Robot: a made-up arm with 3 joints. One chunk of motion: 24 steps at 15 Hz.
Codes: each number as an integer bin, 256 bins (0 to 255) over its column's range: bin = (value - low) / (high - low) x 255, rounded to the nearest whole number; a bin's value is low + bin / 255 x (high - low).
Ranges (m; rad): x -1..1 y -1..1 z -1..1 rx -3.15..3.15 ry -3.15..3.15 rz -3.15..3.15
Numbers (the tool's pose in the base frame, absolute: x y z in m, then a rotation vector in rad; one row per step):
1: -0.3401 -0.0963 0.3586 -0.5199 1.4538 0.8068
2: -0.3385 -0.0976 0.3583 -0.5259 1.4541 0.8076
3: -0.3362 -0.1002 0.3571 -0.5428 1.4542 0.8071
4: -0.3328 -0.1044 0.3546 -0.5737 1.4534 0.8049
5: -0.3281 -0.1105 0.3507 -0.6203 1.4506 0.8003
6: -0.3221 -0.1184 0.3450 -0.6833 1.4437 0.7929
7: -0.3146 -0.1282 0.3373 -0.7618 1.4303 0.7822
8: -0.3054 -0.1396 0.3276 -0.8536 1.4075 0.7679
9: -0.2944 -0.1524 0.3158 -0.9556 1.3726 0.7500
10: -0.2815 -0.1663 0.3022 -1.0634 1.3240 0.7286
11: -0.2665 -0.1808 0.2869 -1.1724 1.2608 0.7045
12: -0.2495 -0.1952 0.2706 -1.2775 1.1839 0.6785
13: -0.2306 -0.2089 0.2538 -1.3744 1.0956 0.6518
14: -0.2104 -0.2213 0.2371 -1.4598 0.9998 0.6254
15: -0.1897 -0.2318 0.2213 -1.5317 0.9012 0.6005
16: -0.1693 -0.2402 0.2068 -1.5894 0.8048 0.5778
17: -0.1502 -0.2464 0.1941 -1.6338 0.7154 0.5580
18: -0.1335 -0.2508 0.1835 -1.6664 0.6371 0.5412
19: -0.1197 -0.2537 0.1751 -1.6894 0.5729 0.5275
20: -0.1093 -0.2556 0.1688 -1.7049 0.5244 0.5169
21: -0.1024 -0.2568 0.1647 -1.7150 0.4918 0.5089
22: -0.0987 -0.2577 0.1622 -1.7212 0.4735 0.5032
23: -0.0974 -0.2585 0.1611 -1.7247 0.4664 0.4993
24: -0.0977 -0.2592 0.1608 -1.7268 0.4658 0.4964
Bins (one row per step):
1: 84 115 173 106 186 160
2: 84 115 173 106 186 160
3: 85 115 173 106 186 160
4: 85 114 173 104 186 160
5: 86 113 172 102 186 160
6: 86 112 171 100 186 160
7: 87 111 171 97 185 159
8: 89 110 169 93 184 159
9: 90 108 168 89 183 158
10: 92 106 166 84 181 157
11: 94 104 164 80 179 156
12: 96 103 162 76 175 155
13: 98 101 160 72 172 154
14: 101 99 158 68 168 153
15: 103 98 156 66 164 152
16: 106 97 154 63 160 151
17: 108 96 152 61 156 150
18: 110 96 151 60 153 149
19: 112 95 150 59 151 149
20: 114 95 149 58 149 148
21: 114 95 148 58 147 148
22: 115 95 148 58 147 148
23: 115 95 148 58 146 148
24: 115 94 148 58 146 148

